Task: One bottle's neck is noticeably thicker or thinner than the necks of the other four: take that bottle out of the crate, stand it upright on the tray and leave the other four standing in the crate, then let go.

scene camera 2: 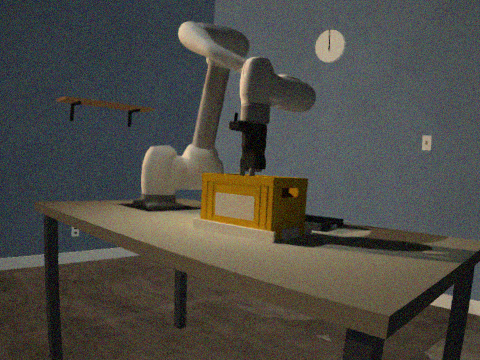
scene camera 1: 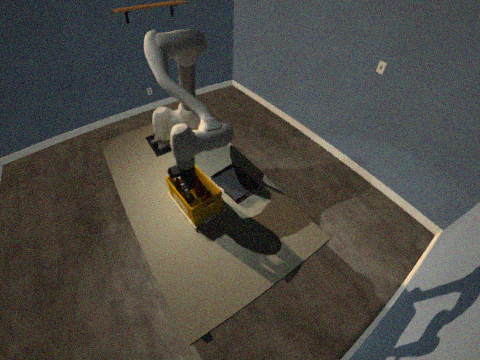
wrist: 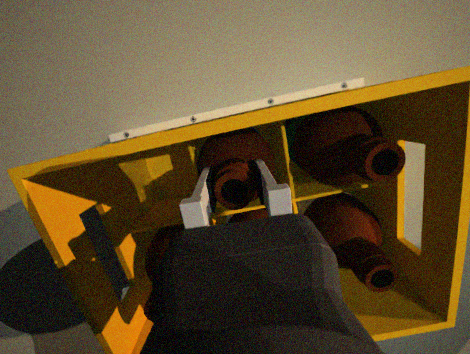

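Seen in the pictures: gripper, fingertip midpoint: (scene camera 1: pixel 186 194) (wrist: pixel 234 176); arm's base, origin of the base link: (scene camera 2: pixel 158 206) (scene camera 1: pixel 167 140).
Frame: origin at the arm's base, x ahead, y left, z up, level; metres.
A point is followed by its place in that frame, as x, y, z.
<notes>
The yellow crate (scene camera 1: pixel 207 212) {0.805, 0.016, 0.070} (scene camera 2: pixel 265 200) {0.802, -0.075, 0.109} (wrist: pixel 452 280) {0.533, 0.010, 0.172} stands on the table, holding brown bottles. My gripper (scene camera 2: pixel 248 171) (wrist: pixel 234 176) {0.686, -0.053, 0.129} points down into it and is shut on the neck of one bottle (wrist: pixel 234 150) {0.686, -0.073, 0.123}, upright in a middle compartment by the long wall; whether it is lifted is unclear. At the right end in the wrist view stand an upper bottle (wrist: pixel 320 145) {0.617, -0.076, 0.117} and a lower bottle (wrist: pixel 350 217) {0.580, -0.010, 0.114}, whose rim looks smaller. Parts of two more bottles (wrist: pixel 250 215) {0.671, -0.002, 0.094} (wrist: pixel 157 250) {0.762, 0.027, 0.113} show behind the gripper body. The dark tray (scene camera 1: pixel 231 183) {0.624, 0.250, 0.003} (scene camera 2: pixel 327 222) {0.755, 0.259, 0.023} lies beside the crate.
A pale strip (scene camera 2: pixel 232 230) {0.702, -0.107, 0.012} (wrist: pixel 230 111) {0.692, -0.103, 0.027} runs along the crate's foot. Yellow dividers (wrist: pixel 287 160) {0.637, -0.058, 0.091} separate the compartments. The crate walls rise around the bottles. The arm's base (scene camera 2: pixel 159 201) {0.073, -0.031, 0.030} stands at the table's far end (scene camera 2: pixel 65 206) {-0.056, -0.413, -0.003}.
</notes>
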